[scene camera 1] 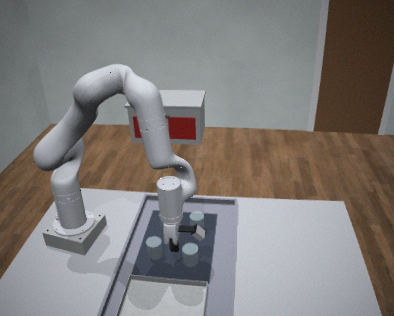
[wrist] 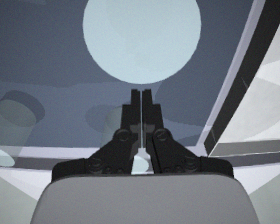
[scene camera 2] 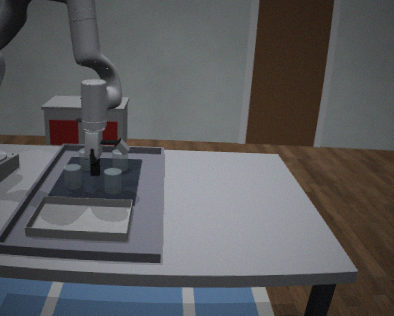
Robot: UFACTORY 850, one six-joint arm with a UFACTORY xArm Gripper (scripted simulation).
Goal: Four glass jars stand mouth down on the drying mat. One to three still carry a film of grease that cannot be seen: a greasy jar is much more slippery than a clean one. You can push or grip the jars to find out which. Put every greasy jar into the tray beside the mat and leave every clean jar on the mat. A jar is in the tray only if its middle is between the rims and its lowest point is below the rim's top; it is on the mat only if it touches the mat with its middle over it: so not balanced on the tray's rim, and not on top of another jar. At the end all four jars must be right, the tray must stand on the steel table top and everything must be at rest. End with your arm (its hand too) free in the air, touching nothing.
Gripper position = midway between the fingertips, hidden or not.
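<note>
Scene camera 1: dark drying mat (scene camera 1: 170, 265). Scene camera 2: the mat (scene camera 2: 92, 187). Wrist view: glass jar (wrist: 112, 122), the mat (wrist: 56, 77), my gripper (wrist: 141, 102).
</note>
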